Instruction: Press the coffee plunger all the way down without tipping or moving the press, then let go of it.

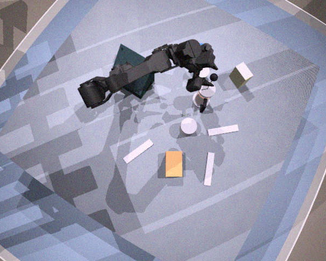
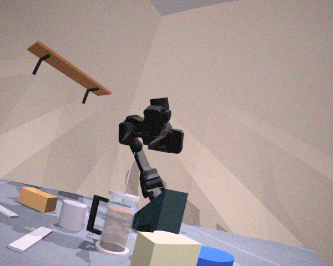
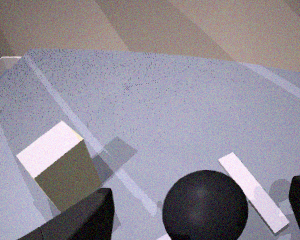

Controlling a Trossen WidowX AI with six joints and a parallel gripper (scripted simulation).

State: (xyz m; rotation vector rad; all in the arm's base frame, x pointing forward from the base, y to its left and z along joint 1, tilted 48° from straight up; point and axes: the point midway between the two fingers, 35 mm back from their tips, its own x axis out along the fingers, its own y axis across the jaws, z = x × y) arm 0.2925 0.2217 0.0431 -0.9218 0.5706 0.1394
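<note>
The glass coffee press is 13 cm below my gripper tip and 2 cm to the right of it. Also, from my gripper tip: orange block (33 cm to the right, 24 cm below, 7 cm ahead).
</note>
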